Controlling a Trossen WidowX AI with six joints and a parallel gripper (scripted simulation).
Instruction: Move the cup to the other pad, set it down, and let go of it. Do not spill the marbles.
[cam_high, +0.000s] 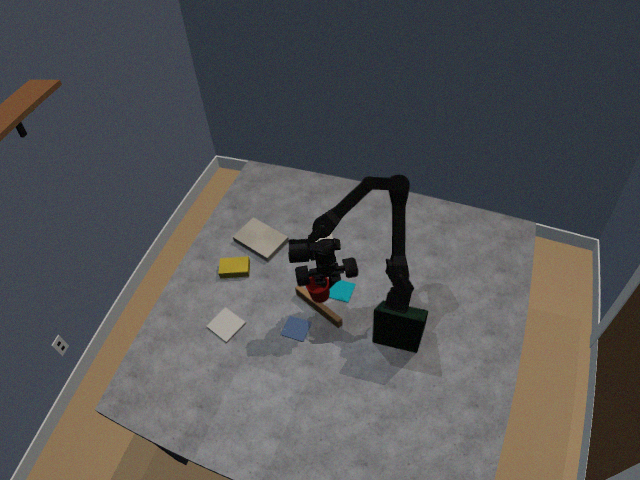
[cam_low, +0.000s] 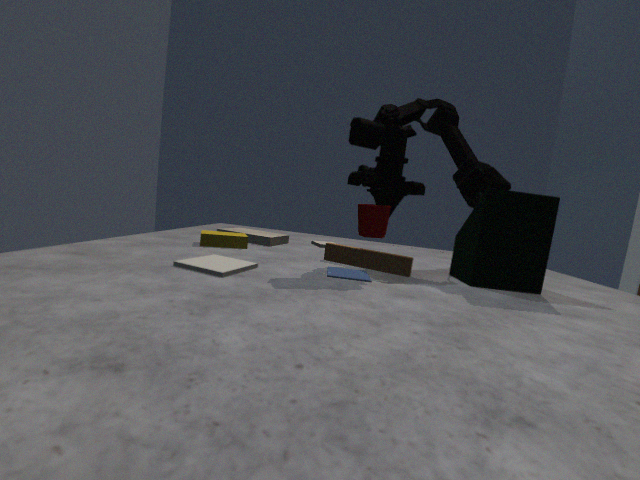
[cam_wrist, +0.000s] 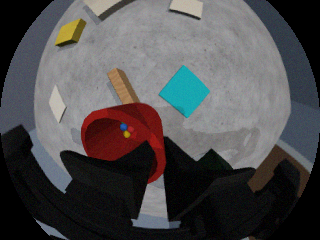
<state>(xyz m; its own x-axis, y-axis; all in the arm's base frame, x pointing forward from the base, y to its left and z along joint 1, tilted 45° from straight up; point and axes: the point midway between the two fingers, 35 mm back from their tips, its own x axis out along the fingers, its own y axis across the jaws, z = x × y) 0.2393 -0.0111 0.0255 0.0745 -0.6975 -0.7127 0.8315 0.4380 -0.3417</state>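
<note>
My gripper tip is now 1 cm past the cyan pad, 7 cm to the left of it and 12 cm above it. The rest, counted from my gripper tip: yellow block (38 cm ahead, 1 cm to the right, 9 cm below); wooden bar (3 cm ahead, 3 cm to the left, 10 cm below); cup (3 cm ahead, 2 cm to the left).
</note>
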